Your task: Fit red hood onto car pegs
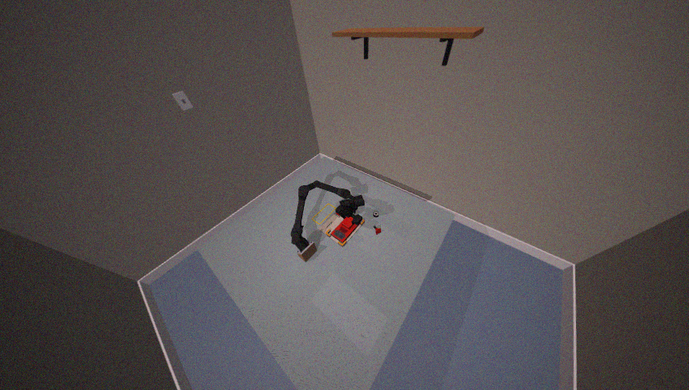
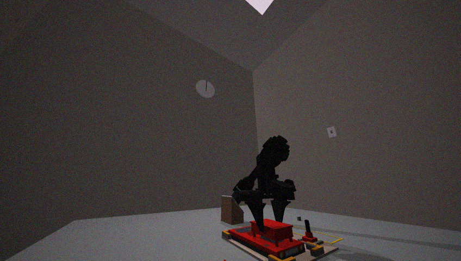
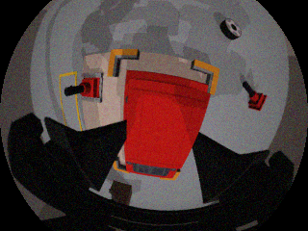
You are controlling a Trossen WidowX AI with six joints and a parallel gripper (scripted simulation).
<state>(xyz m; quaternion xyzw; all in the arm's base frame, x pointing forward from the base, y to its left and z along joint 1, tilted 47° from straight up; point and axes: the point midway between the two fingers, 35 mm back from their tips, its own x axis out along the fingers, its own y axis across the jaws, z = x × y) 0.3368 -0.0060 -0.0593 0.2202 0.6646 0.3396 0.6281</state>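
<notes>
The grey engine block lies 20 mm below my gripper tip and 10 mm to the left of it. Also, from my gripper tip: grey wheel (200 mm ahead, 80 mm to the right, 40 mm below); then red hood (10 mm above).
</notes>
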